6 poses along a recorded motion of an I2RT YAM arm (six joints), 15 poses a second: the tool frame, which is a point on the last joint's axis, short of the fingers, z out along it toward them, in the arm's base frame.
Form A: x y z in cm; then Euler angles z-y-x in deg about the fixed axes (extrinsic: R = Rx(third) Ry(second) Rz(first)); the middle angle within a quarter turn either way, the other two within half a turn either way.
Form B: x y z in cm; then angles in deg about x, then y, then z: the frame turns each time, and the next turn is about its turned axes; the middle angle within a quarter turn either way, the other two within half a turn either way. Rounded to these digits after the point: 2 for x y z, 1 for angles.
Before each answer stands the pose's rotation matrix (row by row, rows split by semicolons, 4 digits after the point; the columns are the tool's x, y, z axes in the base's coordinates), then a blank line. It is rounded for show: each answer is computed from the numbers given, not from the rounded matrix.
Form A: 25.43 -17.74 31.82 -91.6 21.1 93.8
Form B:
-0.0260 0.9326 0.3600; 0.0562 0.3609 -0.9309; -0.9981 -0.0040 -0.0618

25.43 -17.74 31.82 93.8 21.1 -91.6
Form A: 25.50 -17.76 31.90 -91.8 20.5 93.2
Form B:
-0.0294 0.9362 0.3502; 0.0448 0.3512 -0.9352; -0.9986 -0.0118 -0.0523

25.50 -17.76 31.90 93.2 20.5 -91.8
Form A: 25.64 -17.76 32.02 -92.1 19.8 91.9
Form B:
-0.0345 0.9402 0.3387; 0.0207 0.3395 -0.9404; -0.9992 -0.0254 -0.0312

25.64 -17.76 32.02 91.9 19.8 -92.1
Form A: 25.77 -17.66 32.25 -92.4 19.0 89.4
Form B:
-0.0396 0.9447 0.3256; -0.0241 0.3248 -0.9455; -0.9989 -0.0453 0.0099

25.77 -17.66 32.25 89.4 19.0 -92.4
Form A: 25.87 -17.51 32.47 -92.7 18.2 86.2
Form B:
-0.0447 0.9489 0.3123; -0.0809 0.3082 -0.9479; -0.9957 -0.0677 0.0630

25.87 -17.51 32.47 86.2 18.2 -92.7
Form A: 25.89 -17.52 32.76 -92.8 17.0 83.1
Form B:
-0.0467 0.9552 0.2924; -0.1342 0.2840 -0.9494; -0.9899 -0.0836 0.1149

25.89 -17.52 32.76 83.1 17.0 -92.8
